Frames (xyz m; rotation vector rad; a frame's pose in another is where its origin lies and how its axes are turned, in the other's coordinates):
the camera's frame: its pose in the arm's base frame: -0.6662 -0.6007 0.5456 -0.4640 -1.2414 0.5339
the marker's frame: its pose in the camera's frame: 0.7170 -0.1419 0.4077 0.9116 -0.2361 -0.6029
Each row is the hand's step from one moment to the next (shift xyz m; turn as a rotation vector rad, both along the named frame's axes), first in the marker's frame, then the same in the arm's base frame.
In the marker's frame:
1: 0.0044 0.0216 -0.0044 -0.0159 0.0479 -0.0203
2: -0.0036 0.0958 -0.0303 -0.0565 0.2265 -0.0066
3: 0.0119 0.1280 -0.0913 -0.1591 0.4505 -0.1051
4: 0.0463 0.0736 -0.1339 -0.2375 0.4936 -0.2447
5: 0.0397 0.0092 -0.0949 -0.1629 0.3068 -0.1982
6: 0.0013 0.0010 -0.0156 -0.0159 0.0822 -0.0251
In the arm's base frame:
1: -0.0119 0.0173 0.0080 -0.0283 0.0456 -0.0090
2: -0.0538 0.0842 0.0112 -0.1811 0.1473 -0.0043
3: -0.0363 0.1522 0.0191 -0.3204 0.3623 -0.0737
4: 0.0402 0.1516 0.0298 -0.2940 0.4945 -0.1702
5: 0.0623 0.0803 0.0180 -0.1601 0.3424 -0.1308
6: 0.0090 0.0127 -0.0021 -0.0508 0.0711 -0.0024

